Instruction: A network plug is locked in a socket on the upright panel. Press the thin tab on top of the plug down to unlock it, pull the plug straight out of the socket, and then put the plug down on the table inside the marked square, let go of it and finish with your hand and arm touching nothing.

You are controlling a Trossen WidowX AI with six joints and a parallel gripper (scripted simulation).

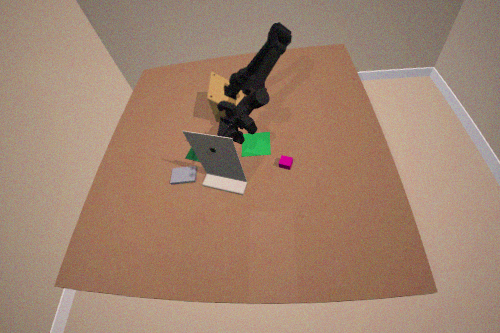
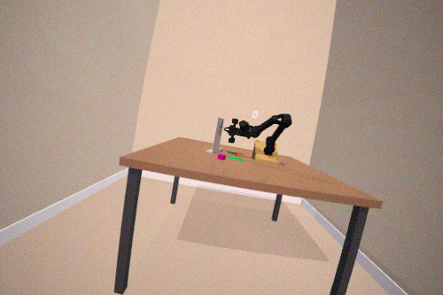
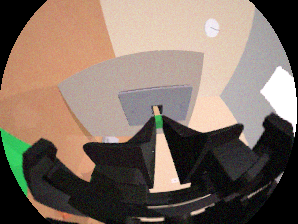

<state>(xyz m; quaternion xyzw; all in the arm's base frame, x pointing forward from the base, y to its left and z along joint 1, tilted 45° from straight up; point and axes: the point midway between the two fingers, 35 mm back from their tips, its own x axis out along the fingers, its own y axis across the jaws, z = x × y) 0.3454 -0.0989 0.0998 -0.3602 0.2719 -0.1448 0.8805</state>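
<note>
The bright green square is 12 cm behind my gripper tip, 11 cm to the left of it and 20 cm below it. From my gripper tip the other things lie so: grey upright panel (4 cm ahead, 2 cm to the right, 7 cm below); then flat grey block (1 cm behind, 20 cm to the right, 19 cm below); then network plug (1 cm ahead).
</note>
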